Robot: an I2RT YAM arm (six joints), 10 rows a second.
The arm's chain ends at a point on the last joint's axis. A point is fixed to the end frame.
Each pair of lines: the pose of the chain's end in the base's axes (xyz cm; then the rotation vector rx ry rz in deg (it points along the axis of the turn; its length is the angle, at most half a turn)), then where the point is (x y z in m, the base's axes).
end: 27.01 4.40 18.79 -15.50 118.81 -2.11
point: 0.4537 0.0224 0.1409
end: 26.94 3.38 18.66 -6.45 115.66 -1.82
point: 0.4526 -0.0041 0.1493
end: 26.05 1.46 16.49 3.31 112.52 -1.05
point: 0.4403 -0.0409 0.1339
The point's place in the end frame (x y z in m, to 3 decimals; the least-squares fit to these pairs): -0.042 -0.047 0.180
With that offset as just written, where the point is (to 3 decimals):
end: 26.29 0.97 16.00 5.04 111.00 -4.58
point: 0.440 -0.056 0.135
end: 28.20 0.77 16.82 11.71 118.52 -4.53
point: 0.449 -0.069 0.116
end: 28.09 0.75 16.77 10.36 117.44 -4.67
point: 0.450 -0.067 0.120
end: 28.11 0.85 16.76 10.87 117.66 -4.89
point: 0.449 -0.067 0.119
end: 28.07 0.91 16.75 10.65 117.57 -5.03
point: 0.449 -0.067 0.119
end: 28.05 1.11 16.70 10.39 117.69 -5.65
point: 0.448 -0.065 0.119
